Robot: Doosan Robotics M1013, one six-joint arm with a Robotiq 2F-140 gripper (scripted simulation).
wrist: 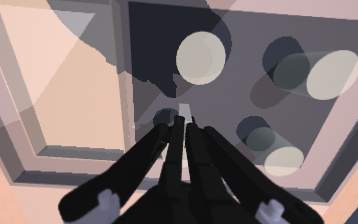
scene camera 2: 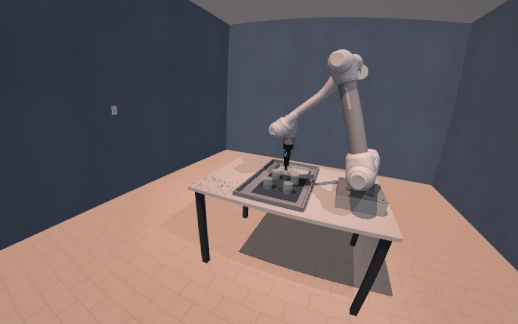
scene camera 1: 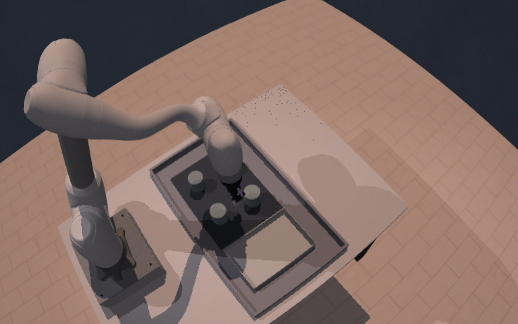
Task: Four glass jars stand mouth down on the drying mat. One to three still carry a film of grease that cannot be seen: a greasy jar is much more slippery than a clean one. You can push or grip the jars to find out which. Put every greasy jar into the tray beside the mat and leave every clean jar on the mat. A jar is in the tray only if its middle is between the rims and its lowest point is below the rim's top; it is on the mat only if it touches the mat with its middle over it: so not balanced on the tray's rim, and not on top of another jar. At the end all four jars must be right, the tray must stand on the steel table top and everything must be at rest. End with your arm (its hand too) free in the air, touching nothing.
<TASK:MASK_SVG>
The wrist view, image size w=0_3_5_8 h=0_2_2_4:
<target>gripper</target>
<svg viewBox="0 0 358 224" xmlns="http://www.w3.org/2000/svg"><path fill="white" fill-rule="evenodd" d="M58 203L58 211L63 224L325 224L323 218L316 210L272 182L215 128L211 126L205 126L204 129L199 128L195 123L194 117L191 116L189 104L180 103L179 114L174 117L174 124L172 126L168 126L165 123L157 124L105 172L71 190ZM169 143L158 184L151 187L120 215L121 209L131 198L167 146L167 143ZM183 141L185 141L184 148L186 147L191 183L181 181Z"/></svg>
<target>pale tray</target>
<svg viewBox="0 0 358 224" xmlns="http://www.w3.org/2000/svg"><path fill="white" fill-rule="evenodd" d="M0 0L0 71L34 156L116 162L130 149L120 5L115 0Z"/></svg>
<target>jar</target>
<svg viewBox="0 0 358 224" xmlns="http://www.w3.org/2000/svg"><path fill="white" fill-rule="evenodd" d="M205 31L195 32L186 37L180 44L176 55L176 64L180 75L189 83L196 85L207 84L216 79L222 72L226 60L225 48L221 40L214 34Z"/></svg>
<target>jar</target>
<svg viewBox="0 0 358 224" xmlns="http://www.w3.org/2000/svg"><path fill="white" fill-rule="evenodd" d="M246 139L247 147L269 174L273 176L289 175L302 165L304 160L303 153L272 129L261 127L253 130Z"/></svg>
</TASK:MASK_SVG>
